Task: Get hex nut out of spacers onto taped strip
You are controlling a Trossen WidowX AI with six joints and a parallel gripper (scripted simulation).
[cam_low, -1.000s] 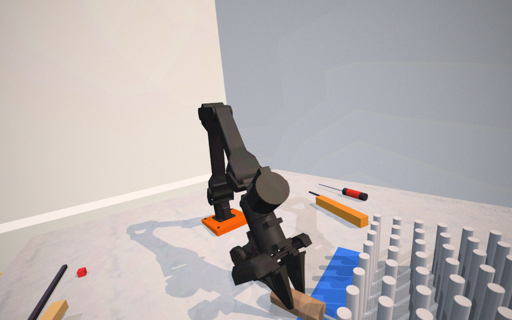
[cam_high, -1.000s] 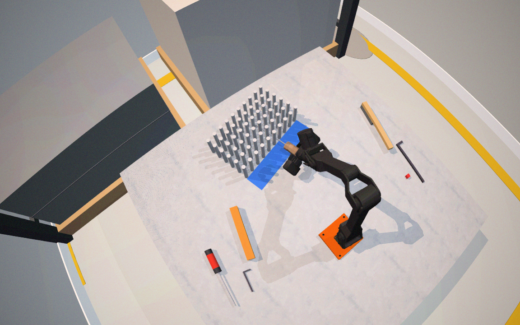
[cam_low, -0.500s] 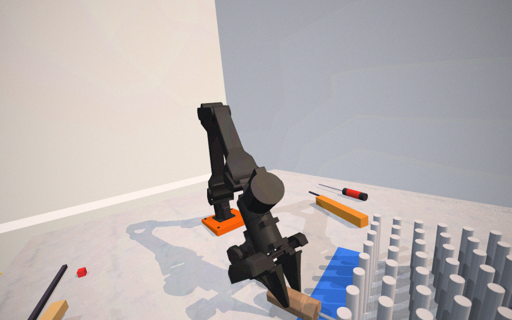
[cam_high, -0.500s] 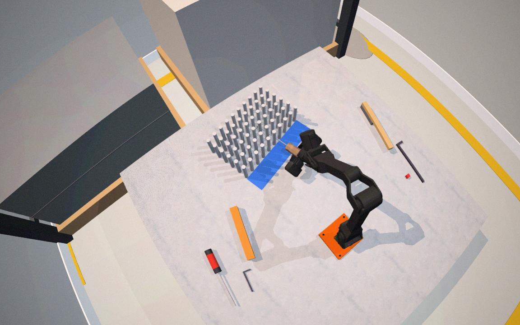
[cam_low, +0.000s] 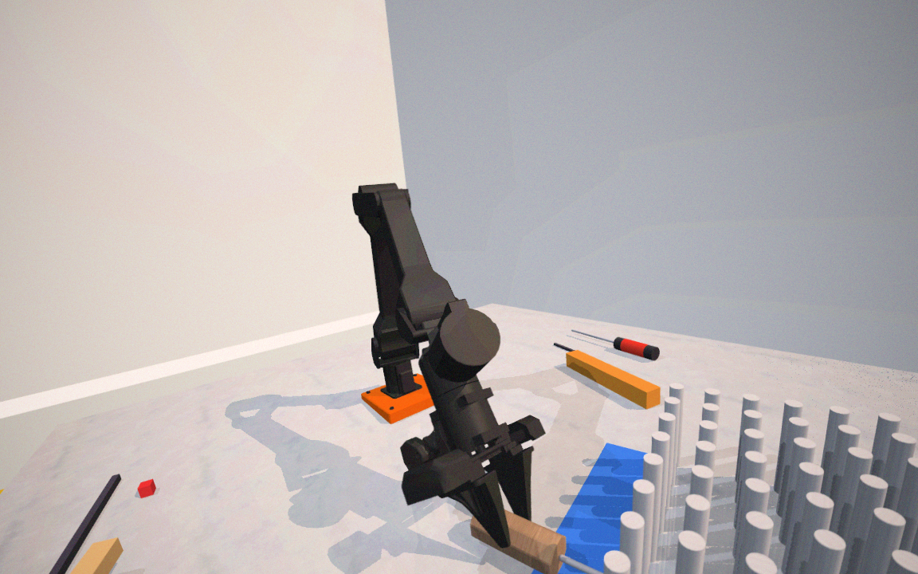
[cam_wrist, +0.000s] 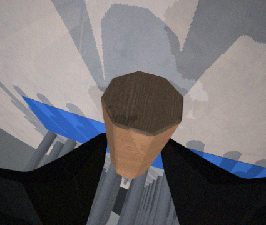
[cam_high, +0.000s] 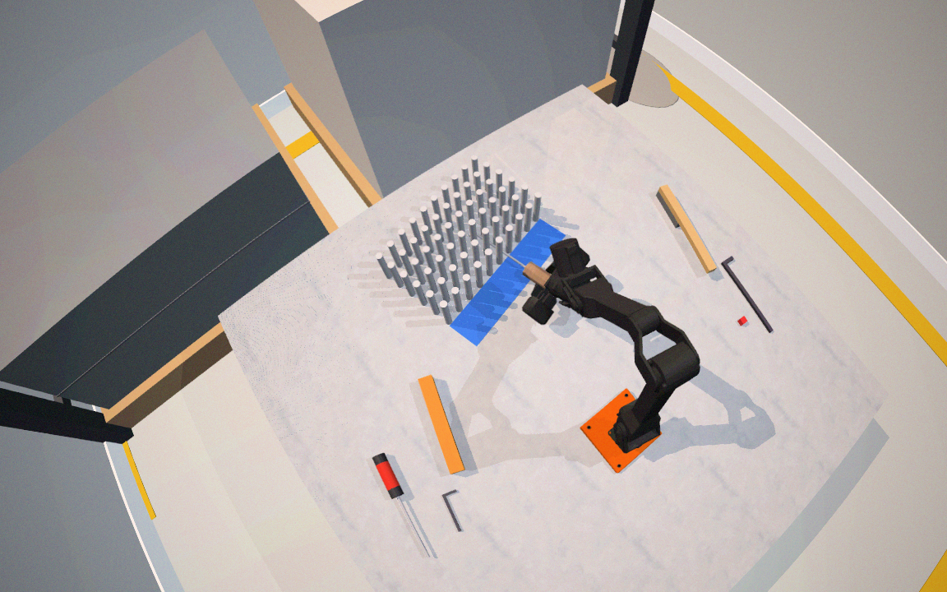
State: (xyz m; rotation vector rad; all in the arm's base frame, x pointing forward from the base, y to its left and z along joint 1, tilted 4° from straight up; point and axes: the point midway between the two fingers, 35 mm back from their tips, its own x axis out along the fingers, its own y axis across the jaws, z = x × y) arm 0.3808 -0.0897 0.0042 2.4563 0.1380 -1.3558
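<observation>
The blue taped strip is 5 cm to the left of my gripper tip, 5 cm ahead of it and 2 cm below it. The rest, counted from my gripper tip: orange bar: 39 cm to the left, 13 cm behind; then wood-handled hook tool: 10 cm ahead, 2 cm to the left, 1 cm below; then red cube: 41 cm behind, 33 cm to the right, 1 cm below.
</observation>
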